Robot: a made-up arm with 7 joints. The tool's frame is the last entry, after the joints. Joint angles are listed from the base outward. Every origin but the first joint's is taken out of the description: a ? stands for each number. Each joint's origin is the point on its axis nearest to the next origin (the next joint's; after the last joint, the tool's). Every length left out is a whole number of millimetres.
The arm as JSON. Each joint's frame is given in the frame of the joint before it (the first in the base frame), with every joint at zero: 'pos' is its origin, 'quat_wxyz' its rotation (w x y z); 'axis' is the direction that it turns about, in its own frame. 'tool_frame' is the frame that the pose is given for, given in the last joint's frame.
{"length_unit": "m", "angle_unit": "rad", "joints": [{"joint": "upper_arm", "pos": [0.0, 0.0, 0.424], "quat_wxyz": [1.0, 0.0, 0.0, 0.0], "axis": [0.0, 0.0, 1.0]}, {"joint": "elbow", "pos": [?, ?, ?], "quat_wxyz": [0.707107, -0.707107, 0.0, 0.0], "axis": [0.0, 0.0, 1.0]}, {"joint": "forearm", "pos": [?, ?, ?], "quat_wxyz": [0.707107, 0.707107, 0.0, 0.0], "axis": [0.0, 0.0, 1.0]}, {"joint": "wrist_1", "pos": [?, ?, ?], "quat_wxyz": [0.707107, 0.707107, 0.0, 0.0], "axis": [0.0, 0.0, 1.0]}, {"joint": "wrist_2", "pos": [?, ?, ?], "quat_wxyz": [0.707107, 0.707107, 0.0, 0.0], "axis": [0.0, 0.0, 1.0]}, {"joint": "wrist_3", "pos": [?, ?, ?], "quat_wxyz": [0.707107, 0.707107, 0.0, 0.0], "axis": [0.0, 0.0, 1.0]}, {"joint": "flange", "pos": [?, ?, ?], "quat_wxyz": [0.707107, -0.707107, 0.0, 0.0], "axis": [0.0, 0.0, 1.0]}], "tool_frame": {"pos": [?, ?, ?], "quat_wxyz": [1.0, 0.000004, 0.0, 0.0]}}
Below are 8 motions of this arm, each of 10 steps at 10 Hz.
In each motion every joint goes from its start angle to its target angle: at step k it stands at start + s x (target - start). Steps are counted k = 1, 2, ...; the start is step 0. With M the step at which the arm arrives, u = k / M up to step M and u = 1 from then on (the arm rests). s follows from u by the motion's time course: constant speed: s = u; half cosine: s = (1 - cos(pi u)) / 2; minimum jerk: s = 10 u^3 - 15 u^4 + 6 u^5.
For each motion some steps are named. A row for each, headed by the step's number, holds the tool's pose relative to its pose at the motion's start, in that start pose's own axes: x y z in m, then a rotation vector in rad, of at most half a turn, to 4 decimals.
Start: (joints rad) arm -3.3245 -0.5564 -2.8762 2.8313 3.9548 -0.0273 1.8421
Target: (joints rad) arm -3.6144 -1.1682 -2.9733 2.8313 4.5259 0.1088 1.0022
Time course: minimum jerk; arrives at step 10
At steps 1, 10:
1: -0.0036 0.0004 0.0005 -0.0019 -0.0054 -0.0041
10: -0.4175 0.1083 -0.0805 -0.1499 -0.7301 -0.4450

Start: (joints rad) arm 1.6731 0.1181 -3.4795 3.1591 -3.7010 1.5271 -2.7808
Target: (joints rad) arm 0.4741 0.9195 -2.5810 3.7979 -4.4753 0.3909 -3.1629
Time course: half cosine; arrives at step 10
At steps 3, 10:
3: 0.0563 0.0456 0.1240 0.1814 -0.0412 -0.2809
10: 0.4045 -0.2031 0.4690 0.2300 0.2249 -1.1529

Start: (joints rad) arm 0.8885 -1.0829 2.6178 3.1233 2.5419 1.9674 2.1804
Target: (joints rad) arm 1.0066 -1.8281 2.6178 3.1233 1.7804 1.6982 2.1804
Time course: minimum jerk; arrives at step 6
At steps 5, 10:
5: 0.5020 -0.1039 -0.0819 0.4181 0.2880 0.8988
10: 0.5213 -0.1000 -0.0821 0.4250 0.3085 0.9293

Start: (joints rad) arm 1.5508 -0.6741 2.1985 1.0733 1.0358 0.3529 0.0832
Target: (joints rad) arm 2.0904 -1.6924 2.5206 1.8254 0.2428 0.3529 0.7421
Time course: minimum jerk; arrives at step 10
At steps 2, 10:
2: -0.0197 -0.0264 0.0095 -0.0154 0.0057 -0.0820
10: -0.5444 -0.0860 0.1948 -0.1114 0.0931 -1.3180

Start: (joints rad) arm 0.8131 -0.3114 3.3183 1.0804 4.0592 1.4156 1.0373
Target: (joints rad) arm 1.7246 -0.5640 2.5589 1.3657 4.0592 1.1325 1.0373
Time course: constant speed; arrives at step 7
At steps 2, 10:
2: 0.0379 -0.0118 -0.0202 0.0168 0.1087 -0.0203
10: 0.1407 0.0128 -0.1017 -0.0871 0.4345 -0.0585

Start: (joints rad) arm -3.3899 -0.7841 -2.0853 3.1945 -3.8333 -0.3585 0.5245
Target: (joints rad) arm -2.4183 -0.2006 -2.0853 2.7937 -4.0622 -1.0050 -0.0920
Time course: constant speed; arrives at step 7
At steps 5, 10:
5: 0.0830 0.3544 -0.1939 -0.6739 0.5461 -0.4845
10: 0.0323 0.4210 -0.3127 -0.9901 0.5704 -0.6997

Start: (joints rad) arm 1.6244 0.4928 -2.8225 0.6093 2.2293 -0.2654 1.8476
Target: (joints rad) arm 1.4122 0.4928 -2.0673 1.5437 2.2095 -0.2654 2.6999
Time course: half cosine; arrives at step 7
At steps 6, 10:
6: 0.0409 0.3122 -0.2337 -0.9472 0.1787 0.4988
10: 0.0478 0.3209 -0.2515 -0.9903 0.2216 0.5261

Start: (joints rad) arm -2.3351 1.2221 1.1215 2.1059 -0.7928 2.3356 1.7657
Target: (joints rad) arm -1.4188 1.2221 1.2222 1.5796 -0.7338 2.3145 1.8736
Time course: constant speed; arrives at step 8
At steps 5, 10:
5: -0.3694 0.0051 0.1099 -0.1977 0.6699 -0.4651
10: -0.5045 0.0835 0.2616 -0.3122 1.0996 -0.7086

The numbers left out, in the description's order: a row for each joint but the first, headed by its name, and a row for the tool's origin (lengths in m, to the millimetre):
elbow: 0.0 0.0 0.0
forearm: 0.0 -0.277 0.0
wrist_1: 0.057 0.0 0.0
wrist_2: 0.073 -0.321 0.0
wrist_3: 0.0 0.0 0.0
flange: 0.065 0.083 0.0
tool: 0.0 0.0 0.0

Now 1 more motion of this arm.
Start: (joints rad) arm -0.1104 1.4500 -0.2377 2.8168 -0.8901 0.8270 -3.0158
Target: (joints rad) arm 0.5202 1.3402 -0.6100 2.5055 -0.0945 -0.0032 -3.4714
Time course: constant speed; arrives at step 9
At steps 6, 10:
6: -0.1114 0.1230 -0.2186 -0.2714 -0.7153 -0.2094
10: -0.1267 0.1529 -0.3332 -0.2990 -1.0607 -0.2136

